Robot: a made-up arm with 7 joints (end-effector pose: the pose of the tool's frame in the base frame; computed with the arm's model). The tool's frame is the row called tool.
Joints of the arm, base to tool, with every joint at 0 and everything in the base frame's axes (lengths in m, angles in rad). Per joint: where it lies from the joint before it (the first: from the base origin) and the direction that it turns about. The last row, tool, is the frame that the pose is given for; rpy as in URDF.
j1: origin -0.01 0.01 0.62 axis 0 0 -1
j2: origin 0 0.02 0.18 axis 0 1 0
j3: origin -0.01 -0.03 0.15 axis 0 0 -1
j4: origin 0.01 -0.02 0.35 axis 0 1 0
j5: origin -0.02 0.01 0.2 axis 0 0 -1
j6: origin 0.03 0.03 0.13 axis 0 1 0
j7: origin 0.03 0.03 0.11 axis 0 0 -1
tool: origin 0 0 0 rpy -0.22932 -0.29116 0.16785
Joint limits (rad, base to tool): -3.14..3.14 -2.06..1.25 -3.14..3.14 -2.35..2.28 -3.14..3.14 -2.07..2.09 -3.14..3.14
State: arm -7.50 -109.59 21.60 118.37 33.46 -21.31 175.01
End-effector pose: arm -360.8 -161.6 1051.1 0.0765 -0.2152 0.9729 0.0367
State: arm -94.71 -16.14 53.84 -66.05 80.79 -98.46 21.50
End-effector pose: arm -259.8 -308.4 1404.4 0.0835 -0.6079 -0.7755 0.1486
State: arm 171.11 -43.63 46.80 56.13 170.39 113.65 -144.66
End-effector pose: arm 450.9 267.3 1363.5 0.7071 0.1258 0.4231 0.5524
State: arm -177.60 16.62 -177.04 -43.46 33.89 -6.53 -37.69
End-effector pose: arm -488.3 66.7 1551.6 -0.1873 -0.6482 -0.0188 0.7378
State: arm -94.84 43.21 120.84 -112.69 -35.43 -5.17 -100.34
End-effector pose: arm -334.9 382.4 859.8 0.8073 -0.0362 -0.5653 0.1654
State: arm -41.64 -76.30 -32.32 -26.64 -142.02 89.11 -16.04
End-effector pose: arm -471.9 -578.0 713.8 0.9525 0.2846 -0.0894 0.0612
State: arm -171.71 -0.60 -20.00 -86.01 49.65 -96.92 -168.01
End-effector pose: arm 355.7 -3.8 1292.5 -0.1484 0.9354 -0.2972 0.1214
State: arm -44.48 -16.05 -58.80 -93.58 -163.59 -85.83 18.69
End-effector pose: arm 61.4 -429.9 1261.2 -0.1246 0.0948 -0.6558 0.7385
